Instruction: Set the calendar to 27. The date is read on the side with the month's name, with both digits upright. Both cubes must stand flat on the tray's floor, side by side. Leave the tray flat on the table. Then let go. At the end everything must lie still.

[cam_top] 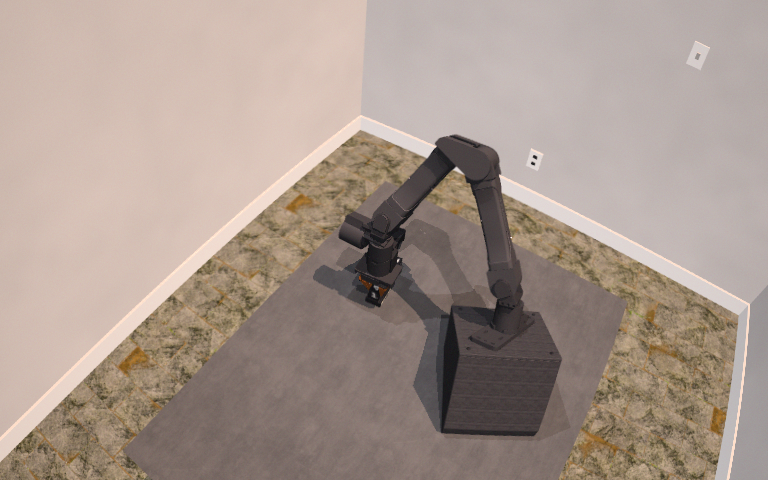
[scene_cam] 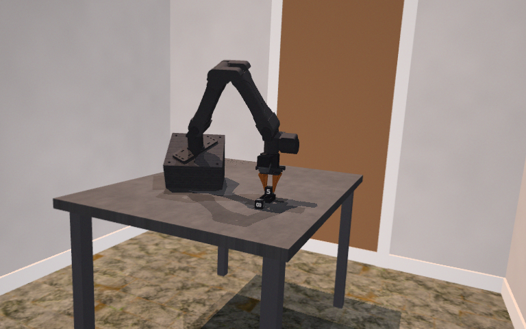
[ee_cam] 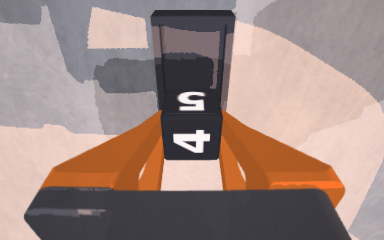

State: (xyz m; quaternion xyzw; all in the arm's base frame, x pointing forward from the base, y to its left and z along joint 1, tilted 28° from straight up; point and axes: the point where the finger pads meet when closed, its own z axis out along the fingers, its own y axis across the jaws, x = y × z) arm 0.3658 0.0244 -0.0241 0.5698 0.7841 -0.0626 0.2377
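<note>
The black tray is 30 mm below my hand and 20 mm to the right of it. From my hand the other things lie so: black digit cube: 120 mm to the right, 30 mm ahead, 20 mm below; black cube: right at my hand.
</note>
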